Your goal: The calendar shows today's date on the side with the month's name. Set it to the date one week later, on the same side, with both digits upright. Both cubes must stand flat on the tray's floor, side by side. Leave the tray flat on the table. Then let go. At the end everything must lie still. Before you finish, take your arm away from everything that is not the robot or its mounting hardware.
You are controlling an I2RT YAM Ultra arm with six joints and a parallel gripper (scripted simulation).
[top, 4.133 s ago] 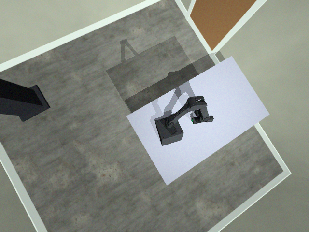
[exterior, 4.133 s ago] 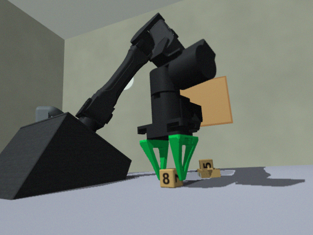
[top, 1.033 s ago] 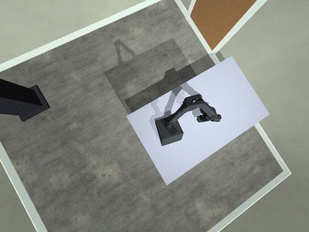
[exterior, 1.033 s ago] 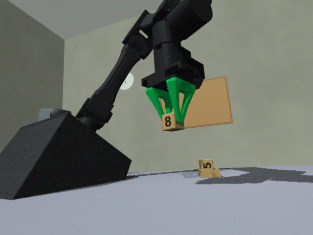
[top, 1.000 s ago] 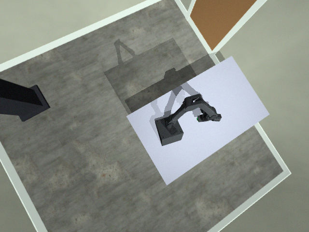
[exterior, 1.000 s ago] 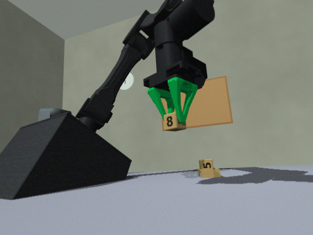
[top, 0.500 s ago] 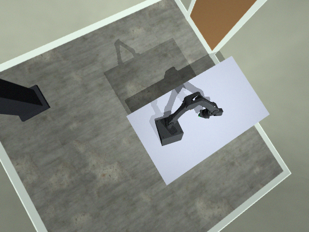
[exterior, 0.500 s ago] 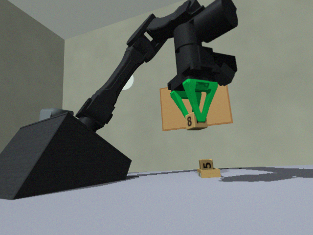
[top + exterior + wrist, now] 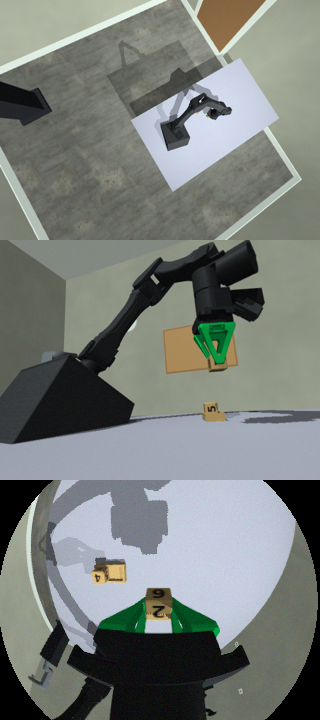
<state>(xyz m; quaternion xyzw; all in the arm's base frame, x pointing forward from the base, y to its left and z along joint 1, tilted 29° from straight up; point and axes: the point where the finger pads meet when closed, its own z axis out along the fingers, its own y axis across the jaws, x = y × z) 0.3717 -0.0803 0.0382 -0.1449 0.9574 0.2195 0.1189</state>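
The wooden cube is right at my hand. From my hand the other things lie so: wooden tray (30 mm behind, 100 mm to the left, 110 mm below).
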